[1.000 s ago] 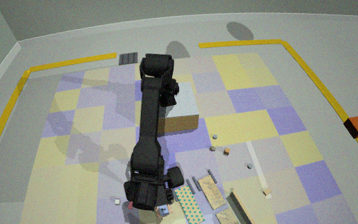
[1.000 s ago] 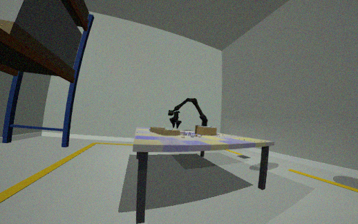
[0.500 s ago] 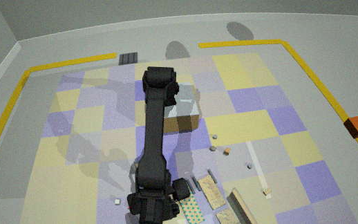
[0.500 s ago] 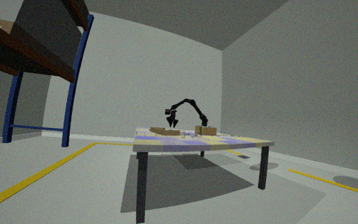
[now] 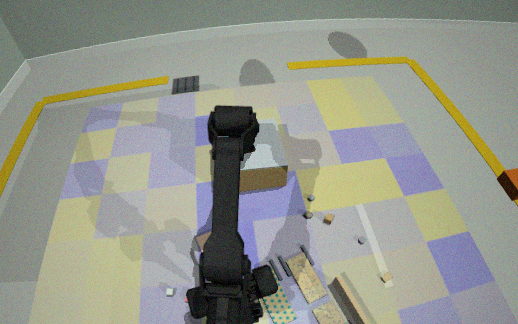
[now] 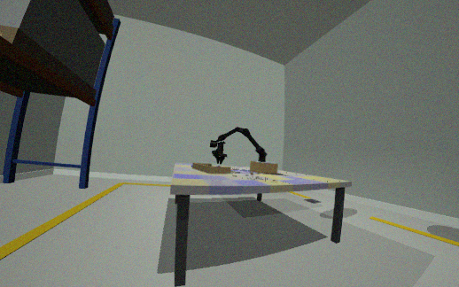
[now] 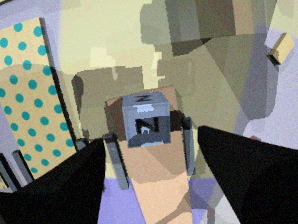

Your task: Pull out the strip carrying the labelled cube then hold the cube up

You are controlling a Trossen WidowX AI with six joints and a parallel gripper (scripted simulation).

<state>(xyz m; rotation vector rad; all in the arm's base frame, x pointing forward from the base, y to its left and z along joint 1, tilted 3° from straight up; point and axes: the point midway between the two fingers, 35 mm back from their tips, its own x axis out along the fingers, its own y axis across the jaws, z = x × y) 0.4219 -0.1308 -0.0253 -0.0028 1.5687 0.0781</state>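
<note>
My gripper tip is now 3 cm above the grey-blue cube marked n. Round my gripper tip: pink block: 11 cm to the right, 5 cm below, 5 cm behind.
</note>
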